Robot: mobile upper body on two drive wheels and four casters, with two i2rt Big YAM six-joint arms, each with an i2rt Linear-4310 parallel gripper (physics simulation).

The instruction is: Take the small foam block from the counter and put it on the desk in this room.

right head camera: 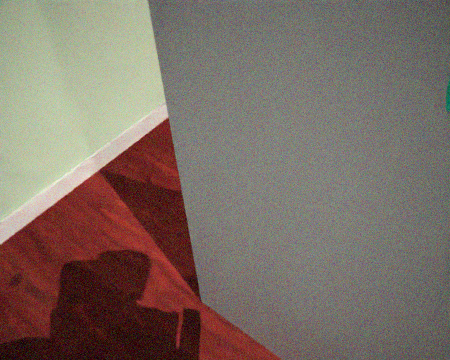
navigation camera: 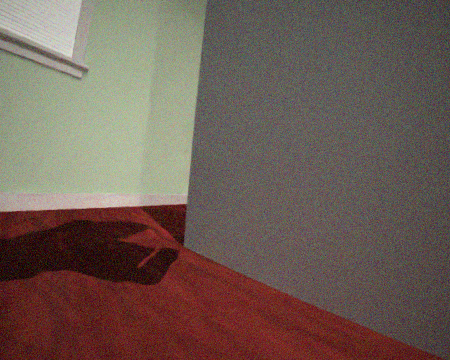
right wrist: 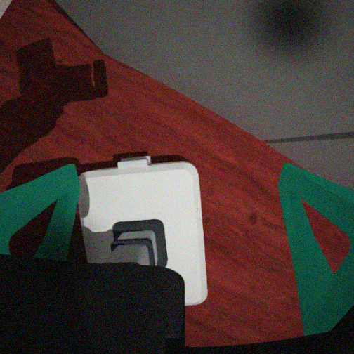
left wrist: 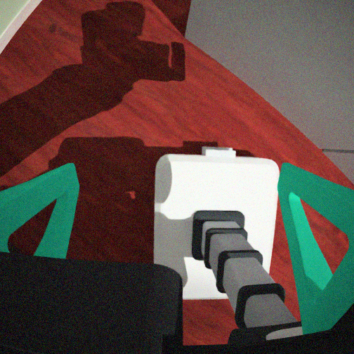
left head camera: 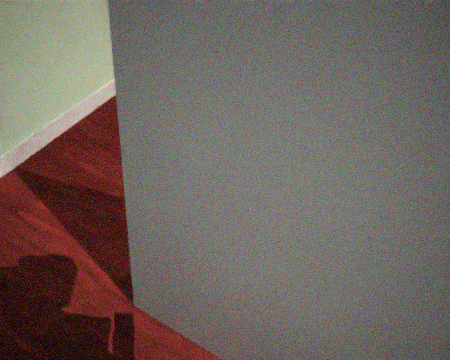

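Places are measured from the left arm's base along level axes (x up, y left, z back), in centimetres.
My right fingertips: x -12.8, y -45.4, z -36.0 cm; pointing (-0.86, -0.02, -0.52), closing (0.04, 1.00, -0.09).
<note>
Behind a point stands the place of what it marks.
The small foam block, the counter and the desk do not show in these views. My left gripper [left wrist: 177, 174] is open, with its two green fingers wide apart at the left and right of the left wrist view. No object is between its fingertips; the white robot base and the red floor show below it. My right gripper [right wrist: 178, 174] is open in the same way, with nothing between its fingertips. A bit of green at the right edge of the right head camera view is too small a part to tell what it belongs to.
A large plain grey panel [left head camera: 285, 180] {z -68.4, x -54.1, y -39.8 cm} [right head camera: 310, 175] {z -70.2, x -54.7, y -37.3 cm} [navigation camera: 320, 165] {z -68.5, x -113.2, y -39.8 cm} stands close in front and to the right. Red wood floor [navigation camera: 90, 320] {z -57.1, x -141.0, y -3.0 cm} runs along its foot. A pale green wall [navigation camera: 110, 125] {z -138.6, x -87.7, y 60.6 cm} with a white skirting and a window [navigation camera: 40, 22] {z -106.3, x -44.2, y 83.1 cm} is at the left. My white base [left wrist: 220, 185] [right wrist: 150, 195] stands below.
</note>
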